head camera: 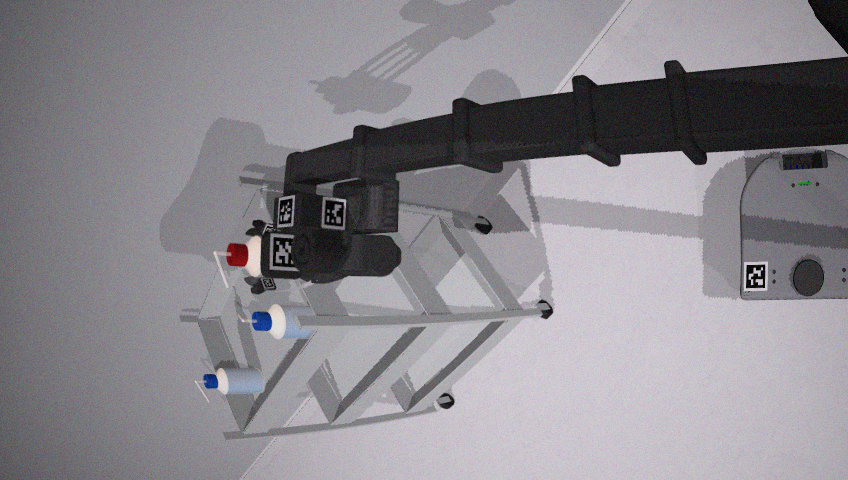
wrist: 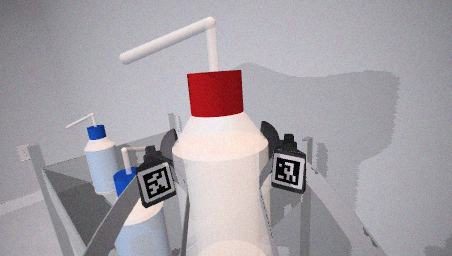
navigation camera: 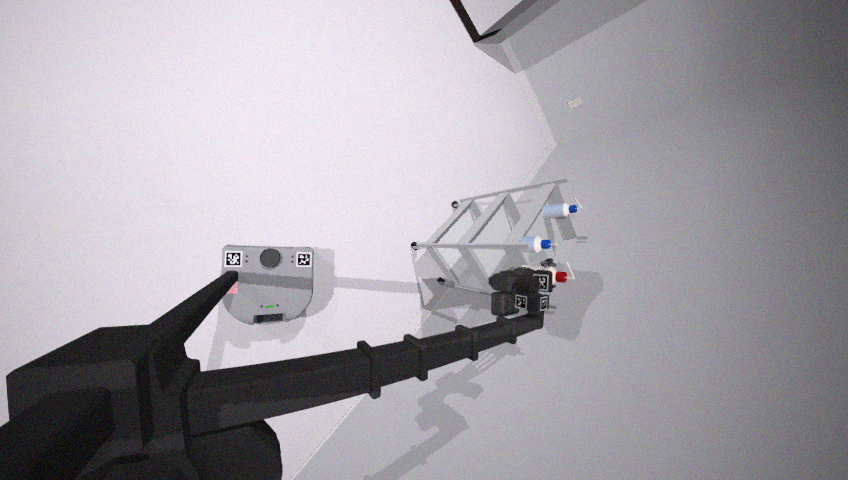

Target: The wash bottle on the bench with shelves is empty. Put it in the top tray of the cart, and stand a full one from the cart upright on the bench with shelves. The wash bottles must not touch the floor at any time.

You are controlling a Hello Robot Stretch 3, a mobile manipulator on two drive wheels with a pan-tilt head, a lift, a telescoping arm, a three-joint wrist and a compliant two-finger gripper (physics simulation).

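Where they show: gripper, between the fingertips: (head camera: 250, 257) (wrist: 220, 143); robot's base, origin of its link: (head camera: 806, 276) (navigation camera: 270, 257).
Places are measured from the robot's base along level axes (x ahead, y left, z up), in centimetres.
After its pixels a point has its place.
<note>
My gripper (head camera: 261, 255) {x -1.9, y -77.7, z 85.3 cm} (navigation camera: 550, 275) {x -1.9, y -77.7, z 85.3 cm} (wrist: 220, 143) {x -1.9, y -77.7, z 85.3 cm} is shut on the red-capped wash bottle (head camera: 238, 254) {x -1.9, y -72.6, z 90.5 cm} (navigation camera: 561, 276) {x -1.6, y -72.6, z 90.6 cm} (wrist: 216, 94) {x -2.0, y -72.6, z 89.9 cm}, which looks empty and is upright. It is at the arm side of the cart (head camera: 416, 322) {x 7.8, y -73.6, z 52.4 cm} (navigation camera: 476, 245) {x 7.6, y -73.8, z 54.0 cm} (wrist: 49, 200) {x 37.3, y -106.3, z 65.2 cm}, around the top tray. The bottle's base is hidden, so I cannot tell whether it touches the tray. A blue-capped full bottle (head camera: 297, 322) (navigation camera: 528, 243) (wrist: 142, 235) stands close beside my gripper. Another blue-capped full bottle (head camera: 242, 380) {x 23.6, y -104.9, z 72.5 cm} (navigation camera: 556, 209) {x 24.4, y -104.7, z 73.4 cm} (wrist: 102, 167) {x 23.4, y -105.0, z 72.6 cm} stands farther away in the top tray. I cannot make out the bench with shelves.
My arm (head camera: 523, 127) {x -9.9, y -24.1, z 96.1 cm} (navigation camera: 285, 374) {x -8.0, y -1.0, z 96.1 cm} reaches over the floor to the cart. The cart's end posts rise above its top tray, and a wall is behind it. My base (head camera: 773, 249) {x -5.6, y -8.6, z 16.0 cm} (navigation camera: 267, 288) {x -11.7, y 0.9, z 16.0 cm} is on the floor, apart from the cart. A dark-edged structure shows at the navigation view's top.
</note>
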